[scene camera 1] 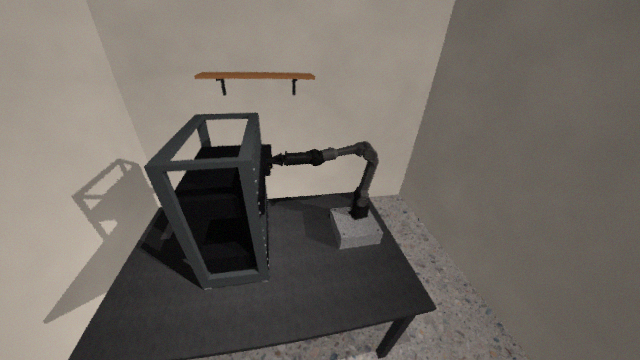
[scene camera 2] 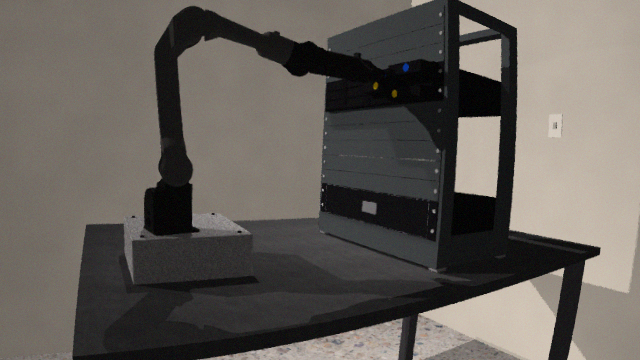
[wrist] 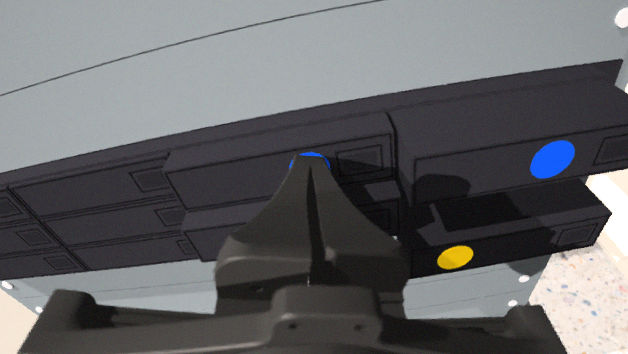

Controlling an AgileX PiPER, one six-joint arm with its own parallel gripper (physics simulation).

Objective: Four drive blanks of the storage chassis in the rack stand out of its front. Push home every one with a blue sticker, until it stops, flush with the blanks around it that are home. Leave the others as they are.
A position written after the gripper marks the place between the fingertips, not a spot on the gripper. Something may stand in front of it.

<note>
In view: the gripper (scene camera 2: 383, 75) and a rack (scene camera 2: 407, 208).
The rack shows as well in scene camera 1 (scene camera 1: 224, 184) and in the wrist view (wrist: 142, 142). The gripper shows as well in the wrist view (wrist: 307, 173).
</note>
